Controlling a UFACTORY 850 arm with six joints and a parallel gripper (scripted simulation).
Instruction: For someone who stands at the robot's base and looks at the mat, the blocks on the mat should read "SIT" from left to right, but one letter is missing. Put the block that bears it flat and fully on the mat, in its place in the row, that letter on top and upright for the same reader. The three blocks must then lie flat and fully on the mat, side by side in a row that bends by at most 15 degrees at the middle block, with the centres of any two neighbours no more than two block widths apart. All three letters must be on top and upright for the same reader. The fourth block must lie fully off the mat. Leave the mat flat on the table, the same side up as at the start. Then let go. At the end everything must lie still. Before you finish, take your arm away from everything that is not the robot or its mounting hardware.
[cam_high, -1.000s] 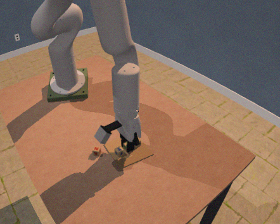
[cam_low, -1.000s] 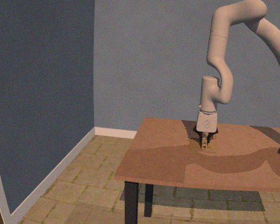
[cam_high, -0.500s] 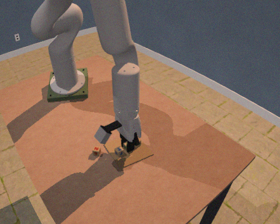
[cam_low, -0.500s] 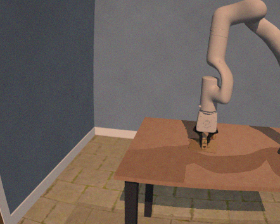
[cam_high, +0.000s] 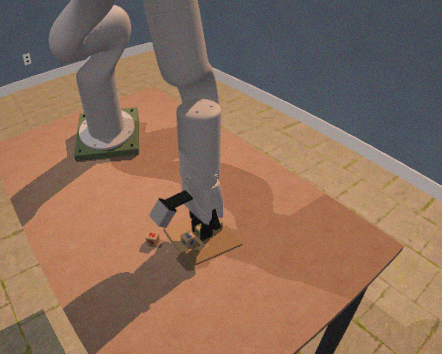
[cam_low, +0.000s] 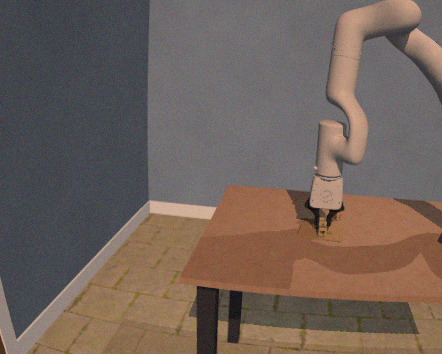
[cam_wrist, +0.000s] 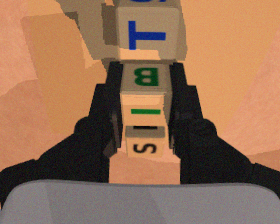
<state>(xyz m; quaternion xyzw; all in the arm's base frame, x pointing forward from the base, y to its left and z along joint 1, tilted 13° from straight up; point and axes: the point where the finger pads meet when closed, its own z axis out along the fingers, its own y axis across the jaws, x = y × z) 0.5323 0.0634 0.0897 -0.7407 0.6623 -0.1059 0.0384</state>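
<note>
Now: hand 30 mm above the tan mat. Also, from my hand: T block 40 mm to the right, 10 mm below; then S block 40 mm to the left, 10 mm below; then N block 40 mm behind, 110 mm to the right, 20 mm below.
</note>
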